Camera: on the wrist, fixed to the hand. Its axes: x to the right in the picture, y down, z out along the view.
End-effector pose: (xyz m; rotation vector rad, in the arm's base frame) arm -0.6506 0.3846 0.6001 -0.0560 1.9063 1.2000
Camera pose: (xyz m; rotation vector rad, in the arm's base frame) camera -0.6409 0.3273 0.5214 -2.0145 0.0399 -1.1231
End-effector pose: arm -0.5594 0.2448 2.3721 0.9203 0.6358 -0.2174
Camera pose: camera -0.5887 0.2112 2.2850 0.8161 -1.4586 2.3115
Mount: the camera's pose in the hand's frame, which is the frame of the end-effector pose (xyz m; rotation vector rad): 0.0256 -0.0914 -0.0238 -0.0426 -0.2840 3.1087
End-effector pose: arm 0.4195 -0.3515 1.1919 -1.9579 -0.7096 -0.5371
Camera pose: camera 0.3749 -0.3314 1.2767 -0.9107 2.1246 1.5212
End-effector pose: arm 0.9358 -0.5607 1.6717 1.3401 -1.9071 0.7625
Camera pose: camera 1.0211 -0.5838 1.7138 1.8197 1.4367 -0.7325
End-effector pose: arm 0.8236 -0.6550 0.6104 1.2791 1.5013 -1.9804
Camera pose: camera 0.7550 -0.5929 0.6421 1.0167 -0.9827 0.2863
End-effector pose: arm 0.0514 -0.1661 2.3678 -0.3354 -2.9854 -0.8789
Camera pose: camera 0.0062 -0.2486 2.3408 -2.7419 0.2826 -0.0009
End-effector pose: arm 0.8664 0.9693 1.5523 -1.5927 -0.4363 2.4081
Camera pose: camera 0.8803 1.0661 1.5548 0.1697 -1.0947 -0.3503
